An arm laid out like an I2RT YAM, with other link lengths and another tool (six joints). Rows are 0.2 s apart.
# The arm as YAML. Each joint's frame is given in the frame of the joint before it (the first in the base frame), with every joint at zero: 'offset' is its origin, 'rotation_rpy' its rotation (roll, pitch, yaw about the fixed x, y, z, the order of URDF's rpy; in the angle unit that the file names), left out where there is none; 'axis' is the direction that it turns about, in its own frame. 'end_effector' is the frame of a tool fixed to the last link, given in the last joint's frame.
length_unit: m
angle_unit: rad
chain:
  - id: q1
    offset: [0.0, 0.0, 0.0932]
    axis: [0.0, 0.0, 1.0]
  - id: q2
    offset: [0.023, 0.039, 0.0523]
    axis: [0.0, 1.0, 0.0]
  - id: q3
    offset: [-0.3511, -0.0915, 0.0]
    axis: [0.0, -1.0, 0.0]
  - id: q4
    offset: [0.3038, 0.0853, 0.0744]
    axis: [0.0, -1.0, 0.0]
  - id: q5
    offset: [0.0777, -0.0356, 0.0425]
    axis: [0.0, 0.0, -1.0]
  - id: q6
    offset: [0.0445, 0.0, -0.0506]
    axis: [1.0, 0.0, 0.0]
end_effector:
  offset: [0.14, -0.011, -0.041]
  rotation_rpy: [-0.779, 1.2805, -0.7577]
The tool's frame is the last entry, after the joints.
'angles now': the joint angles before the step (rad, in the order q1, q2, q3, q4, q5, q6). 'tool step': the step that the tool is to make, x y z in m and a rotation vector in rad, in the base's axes. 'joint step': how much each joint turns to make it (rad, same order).
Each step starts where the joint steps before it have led.
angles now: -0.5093, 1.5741, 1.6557, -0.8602, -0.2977, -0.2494
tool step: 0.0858, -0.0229, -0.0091, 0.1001, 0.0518, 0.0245
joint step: 0.0205, 0.3331, 0.4044, -0.1513, -0.0488, 0.0423
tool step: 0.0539, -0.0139, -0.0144, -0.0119, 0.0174, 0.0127
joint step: 0.0283, 0.2062, 0.2711, -0.0750, 0.0242, -0.0002
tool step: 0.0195, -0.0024, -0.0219, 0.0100, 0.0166, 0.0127
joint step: 0.0094, 0.0701, 0.0488, 0.0015, -0.0034, -0.0016
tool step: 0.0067, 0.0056, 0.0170, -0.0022, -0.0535, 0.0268
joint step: 0.0039, -0.0085, 0.0197, 0.0197, -0.0310, -0.0038
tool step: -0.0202, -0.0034, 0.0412, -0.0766, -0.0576, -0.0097
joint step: -0.0077, -0.0927, -0.0425, 0.0248, 0.0330, -0.0307
